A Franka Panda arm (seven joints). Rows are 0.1 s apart.
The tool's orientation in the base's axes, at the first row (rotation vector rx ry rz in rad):
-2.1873, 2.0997, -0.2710
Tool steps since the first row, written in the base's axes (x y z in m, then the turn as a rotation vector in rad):
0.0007, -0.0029, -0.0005, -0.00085, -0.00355, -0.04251
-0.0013, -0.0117, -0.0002, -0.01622, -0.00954, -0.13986
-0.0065, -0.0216, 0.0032, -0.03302, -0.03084, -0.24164
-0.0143, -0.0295, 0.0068, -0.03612, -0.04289, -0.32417
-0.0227, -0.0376, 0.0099, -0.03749, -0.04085, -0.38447
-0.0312, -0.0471, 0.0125, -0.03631, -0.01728, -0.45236
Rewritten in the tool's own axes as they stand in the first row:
0.0029, -0.0005, 0.0008, 0.00094, 0.00918, 0.04166
0.0116, 0.0019, 0.0006, 0.00049, 0.04326, 0.13433
0.0215, 0.0067, -0.0033, 0.01500, 0.08029, 0.23186
0.0293, 0.0141, -0.0079, 0.02192, 0.09977, 0.31272
0.0373, 0.0221, -0.0121, 0.01619, 0.11263, 0.37141
0.0467, 0.0303, -0.0158, -0.01139, 0.12345, 0.43689

